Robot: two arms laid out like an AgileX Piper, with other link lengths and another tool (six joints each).
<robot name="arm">
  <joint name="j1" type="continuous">
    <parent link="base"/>
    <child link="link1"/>
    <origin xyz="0 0 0.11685" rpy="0 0 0"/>
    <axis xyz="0 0 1"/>
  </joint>
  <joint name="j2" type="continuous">
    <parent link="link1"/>
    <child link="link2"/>
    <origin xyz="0 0 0" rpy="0 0 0"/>
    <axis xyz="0 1 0"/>
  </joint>
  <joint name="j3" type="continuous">
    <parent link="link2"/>
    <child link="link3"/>
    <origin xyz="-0.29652 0 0.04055" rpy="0 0 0"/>
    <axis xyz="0 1 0"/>
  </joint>
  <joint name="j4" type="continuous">
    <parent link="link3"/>
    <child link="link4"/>
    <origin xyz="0.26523 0 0.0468" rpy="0 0 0"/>
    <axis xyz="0.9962 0 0.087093"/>
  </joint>
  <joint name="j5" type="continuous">
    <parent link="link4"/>
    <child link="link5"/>
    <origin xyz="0 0 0" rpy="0 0 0"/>
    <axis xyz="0 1 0"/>
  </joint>
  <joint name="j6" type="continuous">
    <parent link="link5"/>
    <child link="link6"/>
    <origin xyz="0.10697 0 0.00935" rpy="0 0 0"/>
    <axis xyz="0.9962 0 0.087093"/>
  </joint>
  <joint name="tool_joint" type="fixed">
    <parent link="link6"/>
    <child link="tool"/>
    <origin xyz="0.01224 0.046 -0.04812" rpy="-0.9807 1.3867 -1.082"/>
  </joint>
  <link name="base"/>
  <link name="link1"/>
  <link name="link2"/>
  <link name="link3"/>
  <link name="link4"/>
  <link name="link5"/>
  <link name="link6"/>
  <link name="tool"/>
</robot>
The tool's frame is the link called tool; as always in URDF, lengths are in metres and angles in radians. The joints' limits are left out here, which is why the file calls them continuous.
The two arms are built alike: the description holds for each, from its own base.
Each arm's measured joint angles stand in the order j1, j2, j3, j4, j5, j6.
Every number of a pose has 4 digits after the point. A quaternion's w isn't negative.
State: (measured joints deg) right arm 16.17 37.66 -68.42 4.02 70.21 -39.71; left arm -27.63 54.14 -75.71 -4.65 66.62 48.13
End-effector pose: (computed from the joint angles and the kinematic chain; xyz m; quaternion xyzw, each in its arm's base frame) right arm 0.0451 0.0269 0.3859 -0.4584 0.7369 -0.1332 0.4786; left arm 0.1868 -0.0318 0.4443 0.5167 0.7562 -0.0348 0.3999
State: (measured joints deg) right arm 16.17 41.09 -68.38 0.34 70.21 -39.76; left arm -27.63 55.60 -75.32 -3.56 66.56 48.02
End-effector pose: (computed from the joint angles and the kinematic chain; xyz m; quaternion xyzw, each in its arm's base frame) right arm 0.0632 0.0233 0.3817 -0.4642 0.7501 -0.1569 0.4442; left arm 0.1950 -0.0337 0.4385 0.5183 0.7632 -0.0275 0.3849
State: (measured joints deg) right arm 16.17 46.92 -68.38 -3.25 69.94 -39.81; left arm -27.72 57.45 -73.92 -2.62 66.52 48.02
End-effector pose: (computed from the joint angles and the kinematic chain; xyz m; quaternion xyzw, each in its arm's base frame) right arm 0.0916 0.0229 0.3736 -0.4760 0.7668 -0.1754 0.3933; left arm 0.2054 -0.0376 0.4253 0.5232 0.7729 -0.0225 0.3583
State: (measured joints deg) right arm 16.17 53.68 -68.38 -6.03 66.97 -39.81; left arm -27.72 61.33 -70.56 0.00 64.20 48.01
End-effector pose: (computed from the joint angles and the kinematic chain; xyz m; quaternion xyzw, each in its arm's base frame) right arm 0.1282 0.0268 0.3624 -0.4866 0.7742 -0.1902 0.3573; left arm 0.2286 -0.0442 0.3978 0.5302 0.7868 -0.0043 0.3161
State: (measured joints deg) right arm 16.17 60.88 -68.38 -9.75 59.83 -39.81; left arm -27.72 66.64 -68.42 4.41 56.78 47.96
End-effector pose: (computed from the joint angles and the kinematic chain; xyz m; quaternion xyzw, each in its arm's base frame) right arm 0.1748 0.0312 0.3476 -0.4958 0.7650 -0.2196 0.3475; left arm 0.2628 -0.0541 0.3780 0.5367 0.7834 0.0330 0.3117
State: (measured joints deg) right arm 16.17 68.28 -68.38 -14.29 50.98 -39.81; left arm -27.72 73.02 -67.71 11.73 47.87 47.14
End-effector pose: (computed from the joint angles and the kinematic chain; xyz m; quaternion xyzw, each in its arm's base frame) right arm 0.2241 0.0351 0.3281 -0.5107 0.7436 -0.2550 0.3480; left arm 0.3024 -0.0650 0.3640 0.5499 0.7664 0.0902 0.3197
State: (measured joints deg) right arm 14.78 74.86 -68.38 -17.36 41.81 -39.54; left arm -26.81 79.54 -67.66 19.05 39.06 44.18
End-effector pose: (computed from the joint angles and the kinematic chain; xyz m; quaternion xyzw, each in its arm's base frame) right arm 0.2683 0.0359 0.3068 -0.5159 0.7254 -0.2802 0.3593; left arm 0.3399 -0.0732 0.3478 0.5537 0.7511 0.1353 0.3331
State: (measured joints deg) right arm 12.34 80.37 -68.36 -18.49 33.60 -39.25; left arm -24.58 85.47 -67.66 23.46 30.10 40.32
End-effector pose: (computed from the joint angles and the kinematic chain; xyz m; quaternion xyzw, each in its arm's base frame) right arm 0.3042 0.0322 0.2852 -0.5102 0.7174 -0.2921 0.3739; left arm 0.3728 -0.0750 0.3261 0.5426 0.7457 0.1505 0.3561
